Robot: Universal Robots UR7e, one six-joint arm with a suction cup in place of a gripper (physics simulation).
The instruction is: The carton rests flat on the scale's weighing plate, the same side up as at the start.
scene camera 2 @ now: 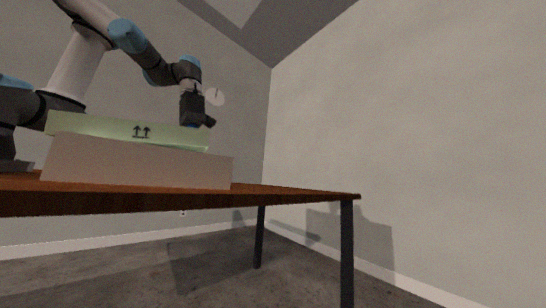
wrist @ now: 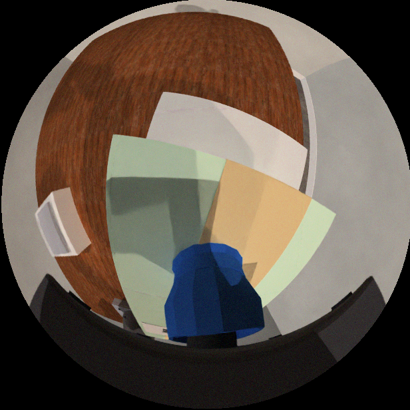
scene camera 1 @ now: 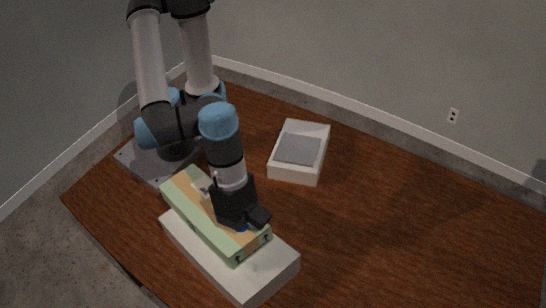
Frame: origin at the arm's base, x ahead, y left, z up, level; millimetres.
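Seen in the pictures: end effector, tool point: (scene camera 1: 242, 230); arm's base, origin of the base link: (scene camera 1: 175, 146).
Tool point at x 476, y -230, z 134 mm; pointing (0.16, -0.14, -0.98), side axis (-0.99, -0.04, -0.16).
Pixels of each thing's top centre, then the offset from my tool point to it. Level surfaces: height alone.
- green carton, middle of its top: (scene camera 1: 207, 201) (scene camera 2: 151, 123) dz +15, dx -118, dy +18 mm
- white block, middle of its top: (scene camera 1: 223, 237) (scene camera 2: 168, 152) dz -68, dx -63, dy -10 mm
- white scale, middle of its top: (scene camera 1: 300, 139) dz -89, dx -80, dy +432 mm
- wooden table, its level: dz -167 mm
The green carton (scene camera 1: 202, 220) (scene camera 2: 100, 125) (wrist: 260, 215) with an orange band lies over a white block (scene camera 1: 272, 265) (scene camera 2: 135, 167) (wrist: 200, 117). In scene view 2 it tilts slightly: its end under the cup is raised off the block, and its other end is low at the block's far end. My blue suction cup (scene camera 1: 242, 227) (scene camera 2: 192, 126) (wrist: 212, 295) is on the carton's top near the raised end and holds it. The white scale (scene camera 1: 292, 173) (wrist: 75, 217) stands apart from the carton, with its grey weighing plate (scene camera 1: 298, 148) (wrist: 53, 230) bare.
The arm's grey base plate (scene camera 1: 137, 160) is close beyond the carton's low end. The white block is near the edge of the wooden table (scene camera 1: 390, 225) (scene camera 2: 300, 192) (wrist: 200, 50). Walls stand behind the table, one with an outlet (scene camera 1: 452, 115).
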